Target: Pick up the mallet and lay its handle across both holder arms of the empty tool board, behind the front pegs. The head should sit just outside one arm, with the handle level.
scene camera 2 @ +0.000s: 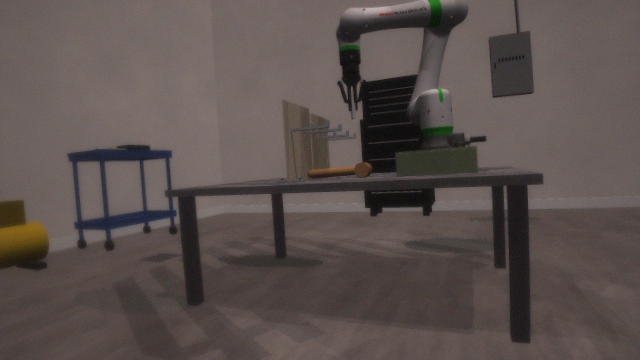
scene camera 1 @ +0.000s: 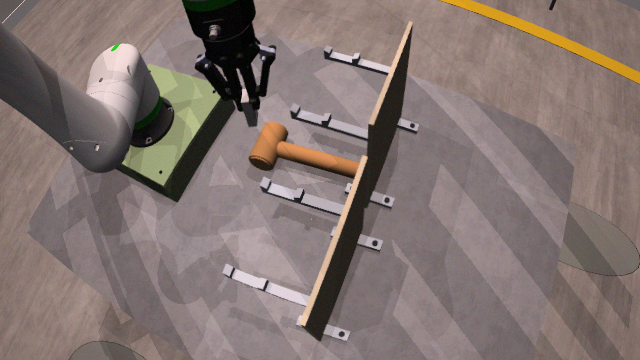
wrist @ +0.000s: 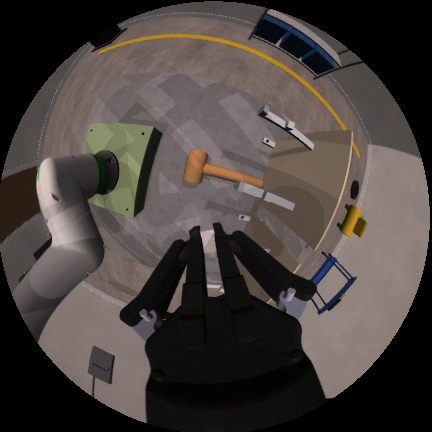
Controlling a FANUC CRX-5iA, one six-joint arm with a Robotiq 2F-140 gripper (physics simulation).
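Where they show: gripper, fingertip midpoint: (scene camera 2: 353,118) (scene camera 1: 253,119) (wrist: 205,218); arm's base, origin of the base link: (scene camera 2: 438,149) (scene camera 1: 148,122) (wrist: 102,171).
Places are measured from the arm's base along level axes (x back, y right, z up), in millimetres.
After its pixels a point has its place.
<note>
The orange mallet (scene camera 1: 320,157) @[x -431, y -97, z -48 mm] (scene camera 2: 335,172) @[x -418, y -117, z -68 mm] (wrist: 232,175) @[x -425, y -99, z -48 mm] lies on the table top, its head toward the robot base and its handle toward the boards. The handle's tip is partly hidden in scene camera 1; contact with a board cannot be told. My gripper (scene camera 1: 250,115) @[x -353, y -18, z 164 mm] (scene camera 2: 353,114) @[x -353, y -18, z 164 mm] (wrist: 205,218) @[x -353, y -18, z 164 mm] is shut and empty, high above the table and apart from the mallet. Two upright tool boards stand in a row: the upper board (scene camera 1: 387,120) @[x -559, y -147, z 105 mm] (wrist: 315,170) @[x -548, y -197, z 149 mm] and the lower board (scene camera 1: 340,270) @[x -588, y 137, z 45 mm] in scene camera 1. Each has two pegged holder arms; no tool rests on them.
The robot's base stands on a green block (scene camera 1: 185,110) @[x -81, y -67, z -1 mm] (scene camera 2: 435,161) @[x 0, y -167, z -46 mm] (wrist: 131,165) @[x -116, y -41, z -2 mm] beside the mallet's head. The raised holder arms stick out from the boards toward the base, including one (scene camera 1: 330,123) @[x -468, y -87, z 121 mm] (wrist: 265,195) @[x -455, y -88, z 133 mm] near the mallet. A blue cart (scene camera 2: 120,155) stands beyond the table.
</note>
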